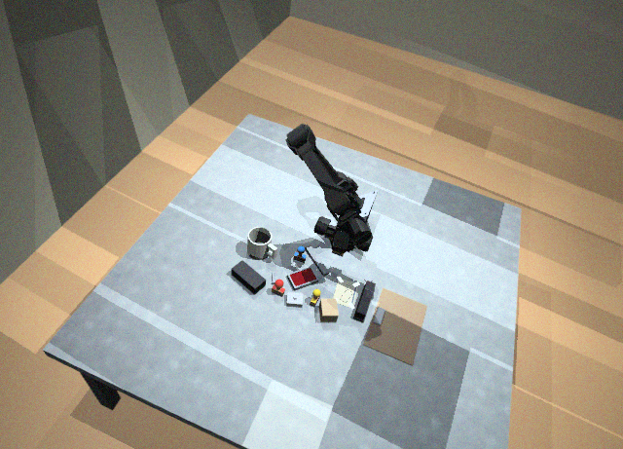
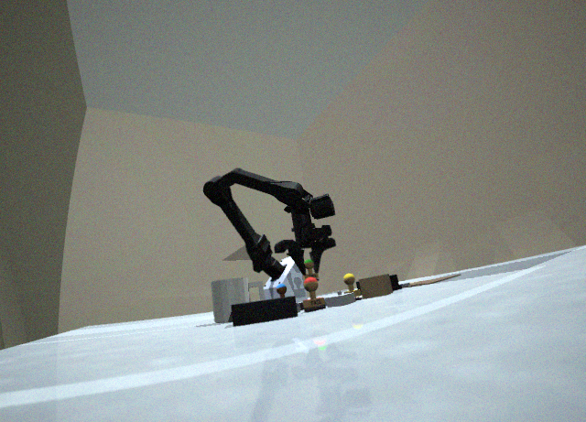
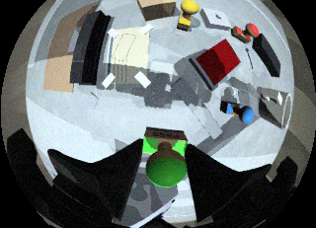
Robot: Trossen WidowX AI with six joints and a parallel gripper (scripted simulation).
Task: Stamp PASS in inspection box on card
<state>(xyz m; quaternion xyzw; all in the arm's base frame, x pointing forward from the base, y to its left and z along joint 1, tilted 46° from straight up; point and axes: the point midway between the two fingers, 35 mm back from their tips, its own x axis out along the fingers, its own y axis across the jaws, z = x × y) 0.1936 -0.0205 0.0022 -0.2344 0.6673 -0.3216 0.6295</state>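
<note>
My gripper tip is 100 mm short of the red ink pad, 90 mm to the left of it and 80 mm above it. The rest, counted from my gripper tip: blue-knobbed stamp 30 mm ahead, 120 mm to the right, 60 mm below; then green-knobbed stamp right at my gripper tip; then cream card 100 mm ahead, 60 mm to the left, 90 mm below.
</note>
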